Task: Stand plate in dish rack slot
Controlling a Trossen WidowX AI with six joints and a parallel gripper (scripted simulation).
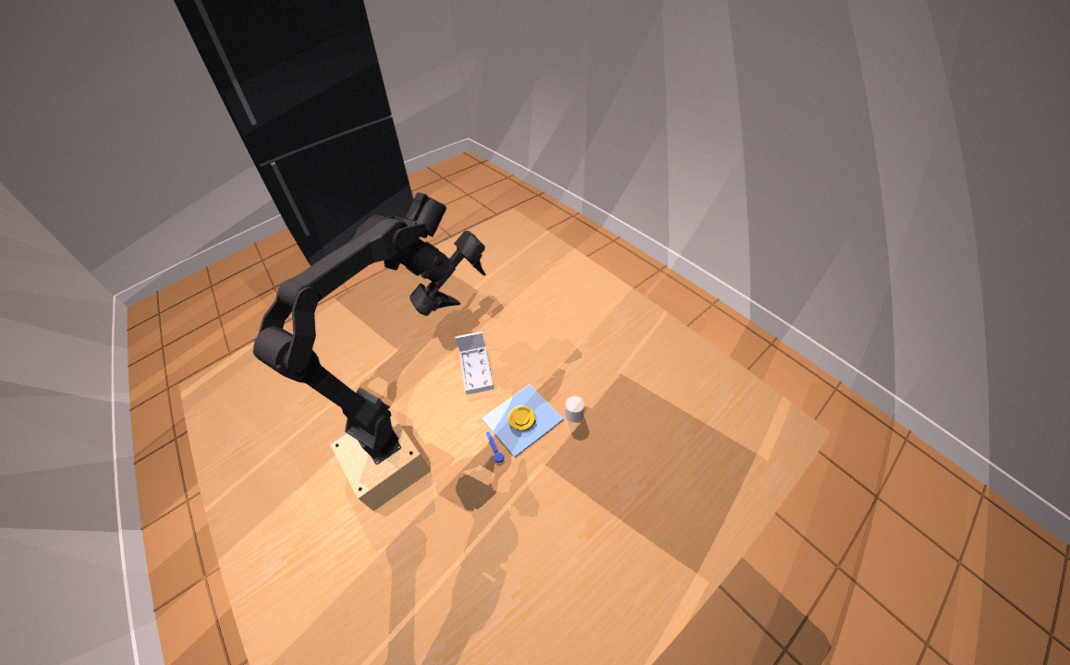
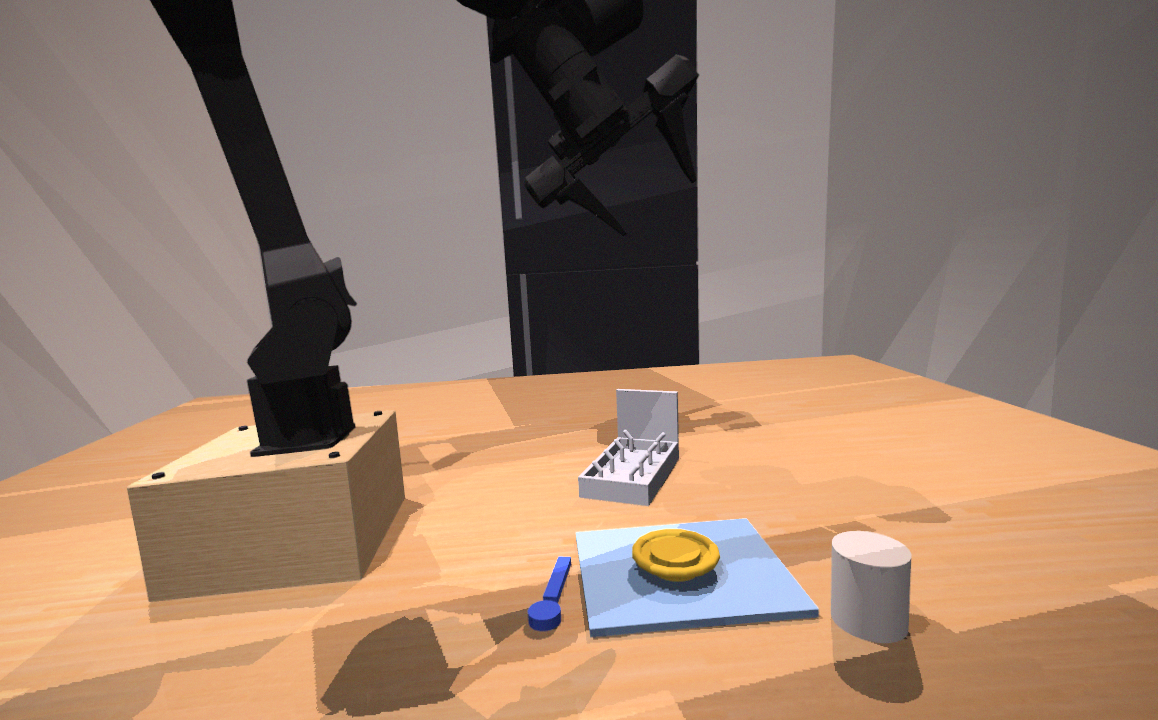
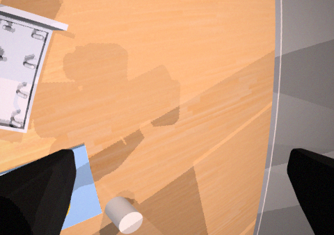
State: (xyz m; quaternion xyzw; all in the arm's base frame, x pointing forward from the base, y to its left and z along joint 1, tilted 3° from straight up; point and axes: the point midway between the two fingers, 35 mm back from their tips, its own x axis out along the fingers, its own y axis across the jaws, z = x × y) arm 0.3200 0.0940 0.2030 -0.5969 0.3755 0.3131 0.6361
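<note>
Right now the yellow plate is 30 mm behind my gripper tip, 190 mm to the right of it and 260 mm below it. From my gripper tip the other things lie so: grey dish rack 40 mm behind, 260 mm below; then light blue mat 30 mm behind, 190 mm to the right, 280 mm below; then blue spoon 130 mm behind, 210 mm to the right, 280 mm below.
</note>
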